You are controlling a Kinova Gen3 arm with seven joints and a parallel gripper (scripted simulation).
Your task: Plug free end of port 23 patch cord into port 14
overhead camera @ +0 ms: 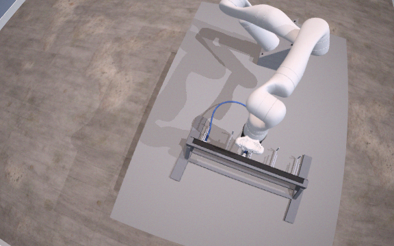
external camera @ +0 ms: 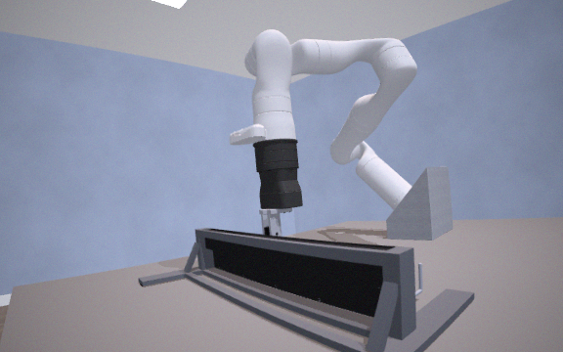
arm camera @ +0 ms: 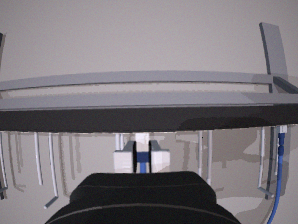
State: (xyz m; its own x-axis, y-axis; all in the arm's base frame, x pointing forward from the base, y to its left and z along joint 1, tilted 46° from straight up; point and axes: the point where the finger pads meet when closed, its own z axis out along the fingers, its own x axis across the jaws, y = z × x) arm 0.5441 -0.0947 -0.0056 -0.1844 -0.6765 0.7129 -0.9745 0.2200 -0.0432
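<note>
The plug is 10 mm ahead of my hand and 10 mm below it.
</note>
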